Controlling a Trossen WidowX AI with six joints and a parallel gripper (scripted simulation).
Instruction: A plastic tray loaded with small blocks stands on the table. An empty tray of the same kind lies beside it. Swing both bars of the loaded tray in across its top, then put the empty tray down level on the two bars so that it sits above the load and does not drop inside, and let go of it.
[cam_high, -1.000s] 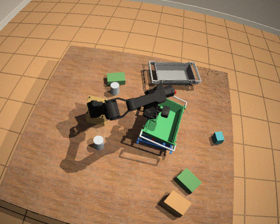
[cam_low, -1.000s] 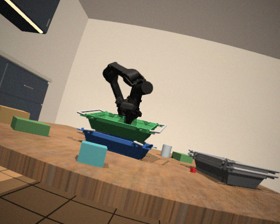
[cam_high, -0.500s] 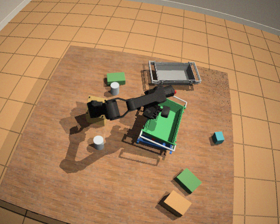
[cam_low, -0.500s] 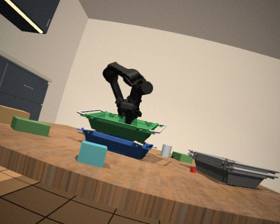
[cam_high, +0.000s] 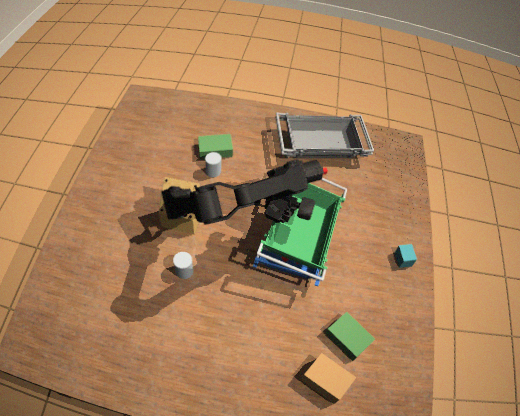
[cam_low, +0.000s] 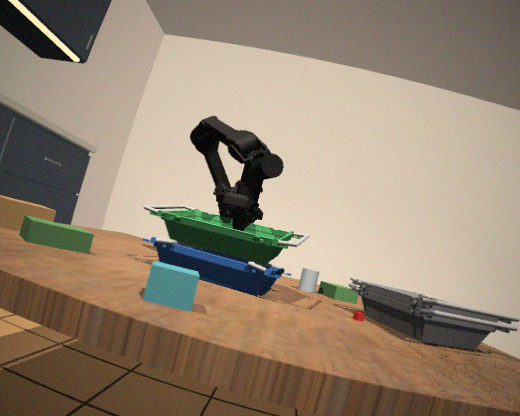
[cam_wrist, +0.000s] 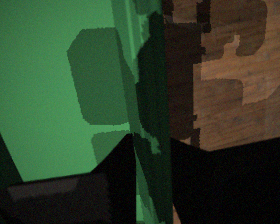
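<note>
Now: gripper tip 8 cm short of the green tray and 2 cm below it. Also, from my gripper tip: teal cube (43 cm ahead, 5 cm to the left, 8 cm below); tan box (27 cm ahead, 42 cm to the right, 7 cm below).
</note>
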